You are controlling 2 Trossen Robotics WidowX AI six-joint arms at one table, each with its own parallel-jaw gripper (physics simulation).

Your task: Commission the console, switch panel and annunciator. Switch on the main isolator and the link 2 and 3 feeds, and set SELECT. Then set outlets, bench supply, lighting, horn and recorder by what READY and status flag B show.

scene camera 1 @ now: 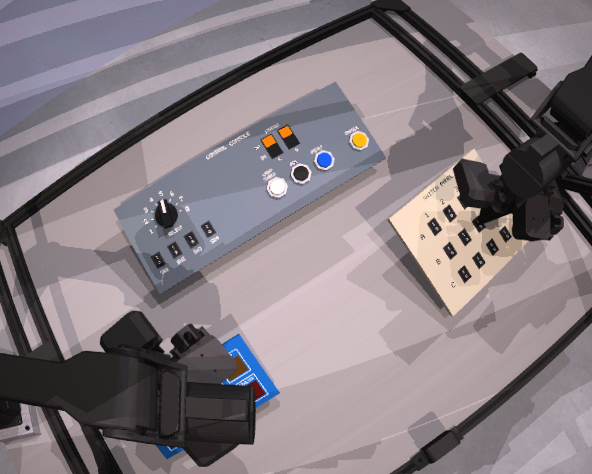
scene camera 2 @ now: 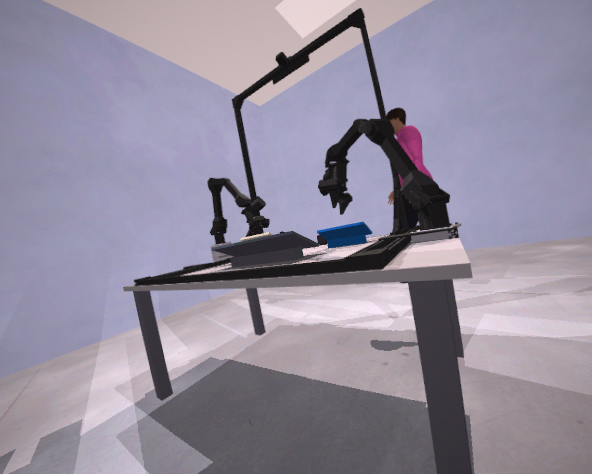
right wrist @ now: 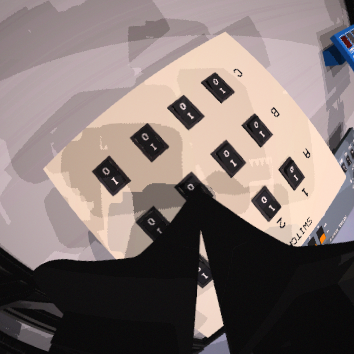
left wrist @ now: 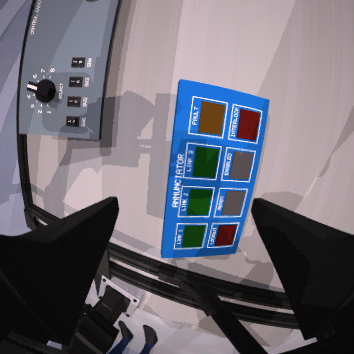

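Pixels of known places: left gripper, fingertip midpoint: [scene camera 2: 337, 211] [left wrist: 185, 204]; right gripper, fingertip midpoint: [scene camera 1: 481, 220] [right wrist: 197, 199]; left arm's base at its link origin: [scene camera 1: 5, 409] [scene camera 2: 435, 227] [left wrist: 116, 298]; right arm's base at its link origin: [scene camera 2: 220, 244].
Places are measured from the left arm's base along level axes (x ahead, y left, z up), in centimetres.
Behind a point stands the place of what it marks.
The grey console [scene camera 1: 230, 165] @(z 5.2, x 50.0, y 25.4 cm) [left wrist: 65, 35] @(z 3.7, x 47.6, y 21.3 cm) has its SELECT knob [scene camera 1: 166, 215] @(z 6.3, x 38.8, y 20.1 cm) [left wrist: 44, 90] @(z 5.9, x 38.6, y 19.2 cm) pointing at 5. The status windows [scene camera 1: 280, 142] @(z 4.9, x 58.4, y 26.8 cm) are orange above and black below; their letters are hard to read. The blue annunciator [left wrist: 172, 220] @(z 5.1, x 30.6, y -4.9 cm) [scene camera 2: 346, 232] @(z 2.5, x 34.6, y -6.7 cm) shows READY [left wrist: 233, 202] @(z 2.0, x 34.5, y -10.1 cm) and ENABLED [left wrist: 240, 166] @(z 2.0, x 38.6, y -8.9 cm) grey, the LINK tiles green. My left gripper [left wrist: 185, 204] @(z 11.4, x 36.2, y -6.0 cm) [scene camera 2: 338, 208] @(z 11.4, x 36.2, y -6.0 cm) is open and empty, high above it. My right gripper [right wrist: 197, 199] @(z 5.7, x 81.6, y 3.5 cm) is shut and empty over the cream switch panel [right wrist: 165, 87] @(z 1.5, x 80.1, y -3.1 cm) [scene camera 1: 420, 250] @(z 6.1, x 70.9, y 2.3 cm). Its tips overlap the row B, third-column rocker [right wrist: 190, 185] @(z 4.8, x 81.5, y 2.9 cm); contact is unclear. Column 3 of row A is hidden.
Console rockers SW1 to SW4 sit below the knob. White, black, blue and yellow buttons [scene camera 1: 359, 140] @(z 3.4, x 70.2, y 23.7 cm) sit on the console's right part. A black frame [scene camera 1: 185, 102] @(z -0.6, x 45.3, y 46.5 cm) edges the table. The left arm covers much of the annunciator in scene camera 1. A person [scene camera 2: 416, 147] stands behind the left arm.
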